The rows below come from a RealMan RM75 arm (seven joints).
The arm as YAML. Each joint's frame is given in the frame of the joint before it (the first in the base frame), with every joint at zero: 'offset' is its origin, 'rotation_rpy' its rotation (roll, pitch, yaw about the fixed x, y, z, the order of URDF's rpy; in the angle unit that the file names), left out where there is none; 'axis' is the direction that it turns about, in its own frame. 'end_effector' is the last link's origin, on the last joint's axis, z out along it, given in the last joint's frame.
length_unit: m
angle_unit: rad
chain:
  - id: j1
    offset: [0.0, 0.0, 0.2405]
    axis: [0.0, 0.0, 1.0]
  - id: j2
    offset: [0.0, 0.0, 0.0]
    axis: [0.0, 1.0, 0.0]
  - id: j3
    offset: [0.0, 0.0, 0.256]
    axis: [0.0, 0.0, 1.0]
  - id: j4
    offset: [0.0, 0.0, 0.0]
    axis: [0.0, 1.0, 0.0]
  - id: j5
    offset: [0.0, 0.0, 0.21]
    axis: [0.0, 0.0, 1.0]
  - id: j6
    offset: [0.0, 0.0, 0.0]
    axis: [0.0, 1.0, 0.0]
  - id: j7
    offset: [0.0, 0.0, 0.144]
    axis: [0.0, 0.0, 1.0]
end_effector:
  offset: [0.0, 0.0, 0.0]
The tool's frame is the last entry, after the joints.
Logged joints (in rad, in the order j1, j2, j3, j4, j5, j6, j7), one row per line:
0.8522, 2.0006, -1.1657, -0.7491, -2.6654, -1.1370, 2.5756
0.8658, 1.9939, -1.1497, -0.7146, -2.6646, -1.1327, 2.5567
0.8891, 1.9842, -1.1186, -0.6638, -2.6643, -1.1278, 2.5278
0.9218, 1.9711, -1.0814, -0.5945, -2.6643, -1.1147, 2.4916
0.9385, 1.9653, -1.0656, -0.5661, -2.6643, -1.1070, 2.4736
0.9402, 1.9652, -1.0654, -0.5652, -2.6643, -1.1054, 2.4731
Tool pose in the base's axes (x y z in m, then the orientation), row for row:
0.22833, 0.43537, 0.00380, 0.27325, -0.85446, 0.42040, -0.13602
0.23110, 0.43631, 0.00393, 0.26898, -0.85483, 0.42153, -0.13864
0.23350, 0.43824, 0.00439, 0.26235, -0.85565, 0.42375, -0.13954
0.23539, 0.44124, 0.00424, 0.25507, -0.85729, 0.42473, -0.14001
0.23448, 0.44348, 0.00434, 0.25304, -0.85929, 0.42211, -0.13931
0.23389, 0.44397, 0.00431, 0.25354, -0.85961, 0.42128, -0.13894
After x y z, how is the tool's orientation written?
As a quaternion, w x y z.
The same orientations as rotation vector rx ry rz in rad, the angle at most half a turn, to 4 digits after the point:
-2.2989, 1.1311, -0.3660
-2.3049, 1.1366, -0.3738
-2.3149, 1.1464, -0.3775
-2.3280, 1.1534, -0.3802
-2.3359, 1.1475, -0.3787
-2.3362, 1.1449, -0.3776

